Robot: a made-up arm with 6 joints. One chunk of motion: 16 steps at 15 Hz.
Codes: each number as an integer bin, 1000 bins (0 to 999) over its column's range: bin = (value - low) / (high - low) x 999, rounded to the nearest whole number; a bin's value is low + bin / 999 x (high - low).
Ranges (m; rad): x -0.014..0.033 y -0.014..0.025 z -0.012..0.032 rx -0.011..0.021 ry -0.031..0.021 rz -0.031..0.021
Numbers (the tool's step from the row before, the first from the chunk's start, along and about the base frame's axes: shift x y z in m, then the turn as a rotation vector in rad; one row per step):
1: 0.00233 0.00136 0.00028 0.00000 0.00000 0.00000
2: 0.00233 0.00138 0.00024 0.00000 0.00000 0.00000
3: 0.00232 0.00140 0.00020 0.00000 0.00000 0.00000
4: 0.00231 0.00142 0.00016 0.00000 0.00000 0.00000
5: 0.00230 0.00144 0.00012 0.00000 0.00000 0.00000
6: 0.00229 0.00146 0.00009 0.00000 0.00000 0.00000
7: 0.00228 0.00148 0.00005 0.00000 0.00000 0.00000
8: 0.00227 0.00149 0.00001 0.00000 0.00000 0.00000
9: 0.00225 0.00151 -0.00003 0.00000 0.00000 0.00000
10: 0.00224 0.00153 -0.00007 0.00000 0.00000 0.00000
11: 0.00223 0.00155 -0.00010 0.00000 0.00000 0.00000
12: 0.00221 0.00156 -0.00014 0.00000 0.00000 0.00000
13: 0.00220 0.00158 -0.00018 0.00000 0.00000 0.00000
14: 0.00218 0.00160 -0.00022 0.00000 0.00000 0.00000
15: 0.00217 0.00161 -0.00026 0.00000 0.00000 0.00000
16: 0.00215 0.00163 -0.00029 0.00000 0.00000 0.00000
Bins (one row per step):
1: 347 393 279 343 596 596
2: 347 394 278 343 596 596
3: 347 394 277 343 596 596
4: 347 395 276 343 596 596
5: 346 396 275 343 596 596
6: 346 396 274 343 596 596
7: 346 397 274 343 596 596
8: 346 397 273 343 596 596
9: 345 397 272 343 596 596
10: 345 398 271 343 596 596
11: 345 398 270 343 596 596
12: 345 399 269 343 596 596
13: 344 399 268 343 596 596
14: 344 400 267 343 596 596
15: 344 400 267 343 596 596
16: 343 400 266 343 596 596

